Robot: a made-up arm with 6 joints. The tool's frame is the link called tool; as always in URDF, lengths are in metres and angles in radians.
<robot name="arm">
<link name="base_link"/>
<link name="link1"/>
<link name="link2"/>
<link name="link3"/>
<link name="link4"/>
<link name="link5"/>
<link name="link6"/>
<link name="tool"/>
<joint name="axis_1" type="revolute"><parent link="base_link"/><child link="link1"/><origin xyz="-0.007 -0.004 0.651" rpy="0 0 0"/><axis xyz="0 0 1"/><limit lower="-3.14" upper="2.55" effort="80" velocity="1.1"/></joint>
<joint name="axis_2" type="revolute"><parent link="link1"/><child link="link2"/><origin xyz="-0.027 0.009 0.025" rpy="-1.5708 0 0"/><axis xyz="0 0 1"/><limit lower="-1.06" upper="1.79" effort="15" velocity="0.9"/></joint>
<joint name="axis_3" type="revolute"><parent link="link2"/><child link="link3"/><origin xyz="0.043 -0.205 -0.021" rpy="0 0 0"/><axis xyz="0 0 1"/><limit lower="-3.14" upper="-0.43" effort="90" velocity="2.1"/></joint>
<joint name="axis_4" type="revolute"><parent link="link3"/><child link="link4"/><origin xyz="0.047 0.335 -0.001" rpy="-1.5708 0 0"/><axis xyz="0 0 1"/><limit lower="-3.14" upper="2.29" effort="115" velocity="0.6"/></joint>
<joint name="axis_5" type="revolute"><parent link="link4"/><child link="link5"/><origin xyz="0.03 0.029 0.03" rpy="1.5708 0 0"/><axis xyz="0 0 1"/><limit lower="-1.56" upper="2.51" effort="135" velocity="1.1"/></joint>
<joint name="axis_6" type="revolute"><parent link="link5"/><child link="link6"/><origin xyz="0.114 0.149 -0.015" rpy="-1.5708 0 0"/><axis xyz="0 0 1"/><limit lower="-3.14" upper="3.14" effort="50" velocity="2.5"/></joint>
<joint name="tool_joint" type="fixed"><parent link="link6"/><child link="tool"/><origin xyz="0.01 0 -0.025" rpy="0 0 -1.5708"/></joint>
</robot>
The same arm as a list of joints. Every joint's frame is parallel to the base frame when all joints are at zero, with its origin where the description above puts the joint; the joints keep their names.
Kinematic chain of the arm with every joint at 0, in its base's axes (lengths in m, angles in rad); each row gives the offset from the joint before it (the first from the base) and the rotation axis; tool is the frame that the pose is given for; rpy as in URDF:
axis_1: xyz -0.0070 -0.0040 0.6510 axis +z
axis_2: xyz -0.0270 0.0090 0.0250 axis +y
axis_3: xyz 0.0430 -0.0210 0.2050 axis +y
axis_4: xyz 0.0470 -0.0010 -0.3350 axis -z
axis_5: xyz 0.0300 -0.0290 -0.0300 axis +y
axis_6: xyz 0.1140 -0.0150 -0.1490 axis -z
tool: xyz 0.0100 0.0000 0.0250 rpy 3.1416 0.0000 1.5708
Joint limits (rad, base to tool): -3.1400..2.5500 -1.0600..1.7900 -3.1400..-0.4300 -3.1400..2.2900 -1.5600..2.5100 -3.1400..3.1400

